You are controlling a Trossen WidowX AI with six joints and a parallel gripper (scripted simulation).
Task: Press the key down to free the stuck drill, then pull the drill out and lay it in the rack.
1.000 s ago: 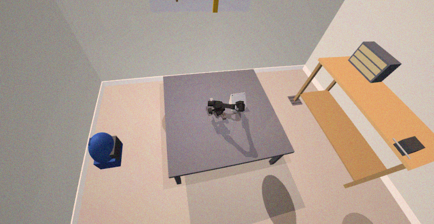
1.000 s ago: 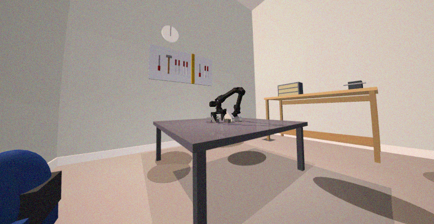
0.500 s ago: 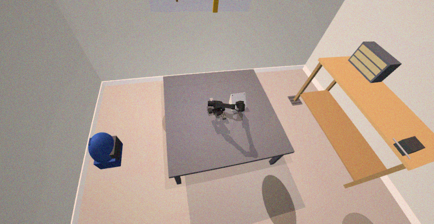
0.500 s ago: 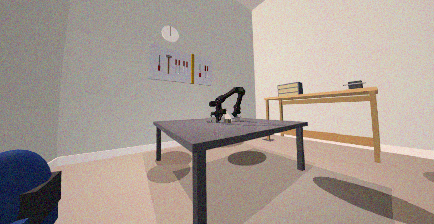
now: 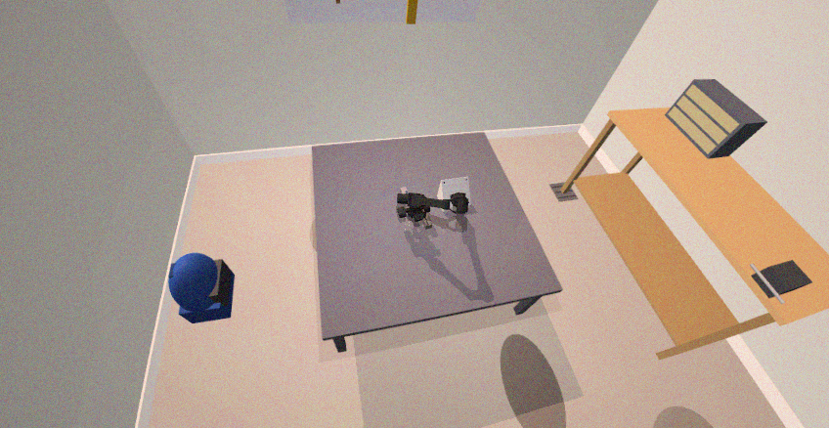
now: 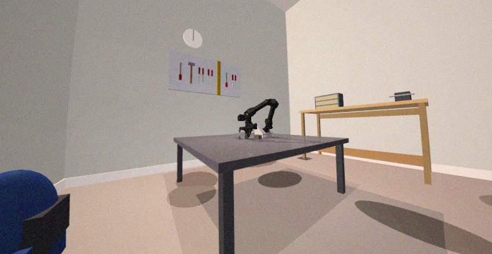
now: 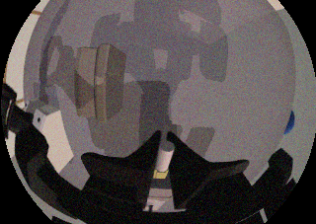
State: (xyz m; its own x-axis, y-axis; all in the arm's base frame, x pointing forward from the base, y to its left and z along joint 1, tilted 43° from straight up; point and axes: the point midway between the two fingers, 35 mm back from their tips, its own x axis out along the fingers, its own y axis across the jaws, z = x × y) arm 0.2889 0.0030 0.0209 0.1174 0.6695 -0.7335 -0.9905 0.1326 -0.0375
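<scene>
Right now the drill is 50 mm to the right of my gripper tip and 30 mm above it.
</scene>
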